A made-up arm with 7 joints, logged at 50 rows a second.
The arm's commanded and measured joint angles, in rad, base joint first. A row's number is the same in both.
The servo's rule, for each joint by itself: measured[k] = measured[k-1] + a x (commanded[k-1-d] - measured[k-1]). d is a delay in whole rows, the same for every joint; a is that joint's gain. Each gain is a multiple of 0.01, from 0.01 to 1. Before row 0 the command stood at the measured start. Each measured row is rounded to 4 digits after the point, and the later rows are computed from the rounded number. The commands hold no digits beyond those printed.
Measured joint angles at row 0: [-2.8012, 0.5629, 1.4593, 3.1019, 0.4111, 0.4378, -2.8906]
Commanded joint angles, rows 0 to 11: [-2.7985, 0.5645, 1.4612, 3.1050, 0.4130, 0.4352, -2.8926]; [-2.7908, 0.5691, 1.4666, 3.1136, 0.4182, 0.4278, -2.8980]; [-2.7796, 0.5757, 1.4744, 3.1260, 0.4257, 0.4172, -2.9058]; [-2.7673, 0.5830, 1.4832, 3.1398, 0.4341, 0.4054, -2.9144]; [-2.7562, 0.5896, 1.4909, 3.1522, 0.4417, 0.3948, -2.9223]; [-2.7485, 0.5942, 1.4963, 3.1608, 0.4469, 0.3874, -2.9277]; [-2.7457, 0.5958, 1.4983, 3.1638, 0.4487, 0.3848, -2.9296]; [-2.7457, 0.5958, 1.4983, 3.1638, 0.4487, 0.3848, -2.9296]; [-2.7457, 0.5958, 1.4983, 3.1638, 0.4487, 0.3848, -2.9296]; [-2.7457, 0.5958, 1.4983, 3.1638, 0.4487, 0.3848, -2.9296]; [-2.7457, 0.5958, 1.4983, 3.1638, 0.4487, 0.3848, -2.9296]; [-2.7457, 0.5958, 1.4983, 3.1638, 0.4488, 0.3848, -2.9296]
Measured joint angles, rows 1 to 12: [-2.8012, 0.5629, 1.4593, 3.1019, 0.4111, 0.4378, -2.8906]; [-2.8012, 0.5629, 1.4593, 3.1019, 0.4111, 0.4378, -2.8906]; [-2.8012, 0.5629, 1.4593, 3.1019, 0.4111, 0.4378, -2.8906]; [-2.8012, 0.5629, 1.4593, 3.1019, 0.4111, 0.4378, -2.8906]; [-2.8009, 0.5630, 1.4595, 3.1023, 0.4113, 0.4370, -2.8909]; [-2.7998, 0.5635, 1.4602, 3.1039, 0.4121, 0.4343, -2.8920]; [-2.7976, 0.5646, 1.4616, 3.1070, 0.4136, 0.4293, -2.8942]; [-2.7943, 0.5663, 1.4638, 3.1116, 0.4159, 0.4224, -2.8974]; [-2.7901, 0.5684, 1.4665, 3.1173, 0.4187, 0.4144, -2.9014]; [-2.7855, 0.5707, 1.4695, 3.1234, 0.4218, 0.4066, -2.9056]; [-2.7811, 0.5730, 1.4724, 3.1291, 0.4248, 0.4003, -2.9094]; [-2.7772, 0.5751, 1.4750, 3.1340, 0.4274, 0.3958, -2.9126]
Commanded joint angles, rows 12 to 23: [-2.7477, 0.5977, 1.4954, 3.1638, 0.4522, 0.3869, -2.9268]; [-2.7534, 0.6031, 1.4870, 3.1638, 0.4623, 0.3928, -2.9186]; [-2.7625, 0.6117, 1.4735, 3.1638, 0.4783, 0.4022, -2.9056]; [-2.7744, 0.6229, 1.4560, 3.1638, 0.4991, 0.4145, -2.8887]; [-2.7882, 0.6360, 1.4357, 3.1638, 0.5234, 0.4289, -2.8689]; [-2.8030, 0.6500, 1.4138, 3.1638, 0.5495, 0.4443, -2.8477]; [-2.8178, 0.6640, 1.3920, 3.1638, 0.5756, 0.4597, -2.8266]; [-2.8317, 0.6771, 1.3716, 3.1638, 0.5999, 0.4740, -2.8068]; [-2.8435, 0.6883, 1.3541, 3.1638, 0.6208, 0.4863, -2.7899]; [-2.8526, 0.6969, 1.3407, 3.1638, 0.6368, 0.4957, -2.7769]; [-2.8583, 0.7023, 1.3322, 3.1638, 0.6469, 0.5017, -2.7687]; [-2.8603, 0.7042, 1.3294, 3.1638, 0.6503, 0.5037, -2.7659]
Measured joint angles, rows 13 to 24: [-2.7737, 0.5770, 1.4773, 3.1382, 0.4297, 0.3926, -2.9153]; [-2.7706, 0.5787, 1.4794, 3.1418, 0.4318, 0.3903, -2.9176]; [-2.7679, 0.5802, 1.4813, 3.1449, 0.4337, 0.3887, -2.9195]; [-2.7655, 0.5816, 1.4830, 3.1475, 0.4354, 0.3876, -2.9211]; [-2.7635, 0.5830, 1.4842, 3.1498, 0.4372, 0.3874, -2.9220]; [-2.7624, 0.5848, 1.4845, 3.1518, 0.4400, 0.3890, -2.9215]; [-2.7624, 0.5872, 1.4834, 3.1535, 0.4442, 0.3928, -2.9190]; [-2.7637, 0.5904, 1.4807, 3.1549, 0.4502, 0.3991, -2.9142]; [-2.7664, 0.5945, 1.4762, 3.1561, 0.4583, 0.4077, -2.9070]; [-2.7704, 0.5995, 1.4700, 3.1572, 0.4683, 0.4183, -2.8975]; [-2.7756, 0.6053, 1.4622, 3.1581, 0.4801, 0.4303, -2.8862]; [-2.7818, 0.6118, 1.4531, 3.1589, 0.4933, 0.4430, -2.8735]
